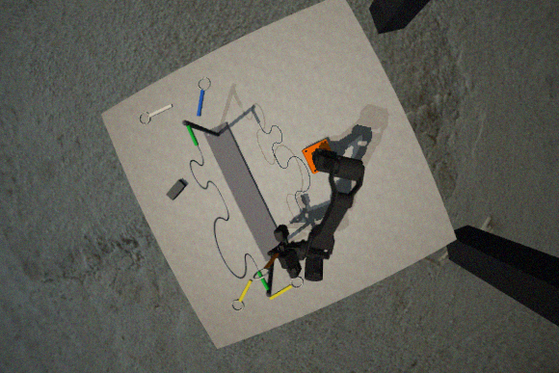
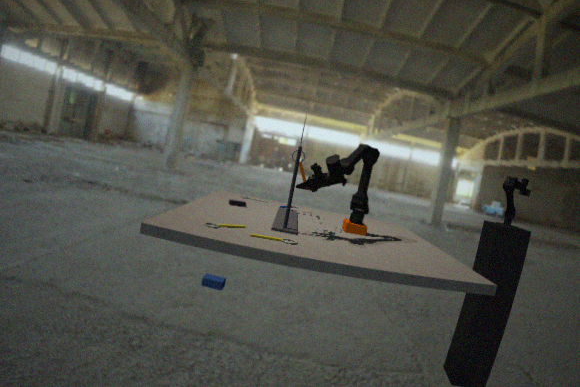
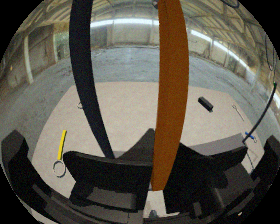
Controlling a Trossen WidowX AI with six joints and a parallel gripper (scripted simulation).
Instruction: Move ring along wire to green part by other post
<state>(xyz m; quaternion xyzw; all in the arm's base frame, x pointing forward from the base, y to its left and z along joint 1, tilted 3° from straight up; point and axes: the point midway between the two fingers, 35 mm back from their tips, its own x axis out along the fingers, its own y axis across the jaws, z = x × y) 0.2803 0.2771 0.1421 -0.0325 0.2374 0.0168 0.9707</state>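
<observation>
Now: the orange-handled ring 9 cm above my gripper tip. Round my gripper tip: white-handled ring (69 cm to the right, 37 cm ahead, 19 cm below); then blue-handled ring (71 cm to the right, 19 cm below, 12 cm ahead); then dark block (35 cm ahead, 32 cm to the right, 18 cm below).
</observation>
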